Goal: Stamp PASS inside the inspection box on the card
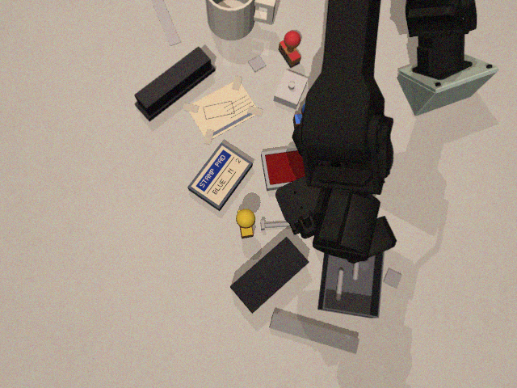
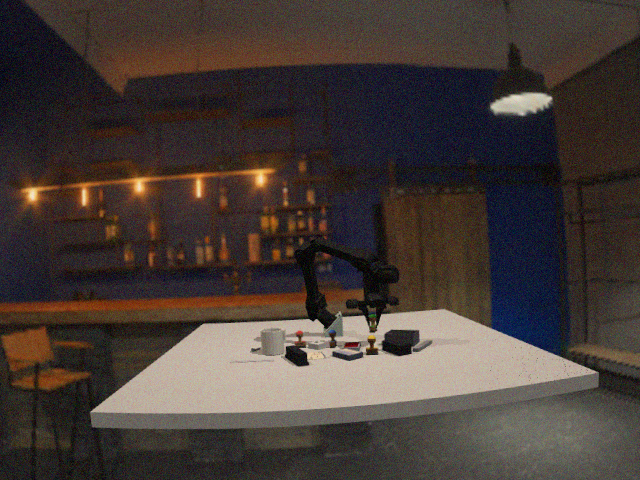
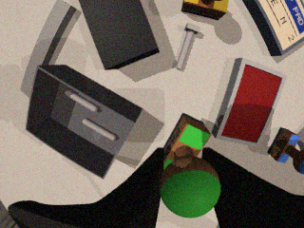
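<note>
The red ink pad is 1 cm ahead of my gripper tip, 9 cm to the right of it and 7 cm below it. Also, from my gripper tip: yellow-knobbed stamp (11 cm ahead, 4 cm to the right, 6 cm below); then green-knobbed stamp (right at my gripper tip); then grey tray (2 cm ahead, 10 cm to the left, 6 cm below).
</note>
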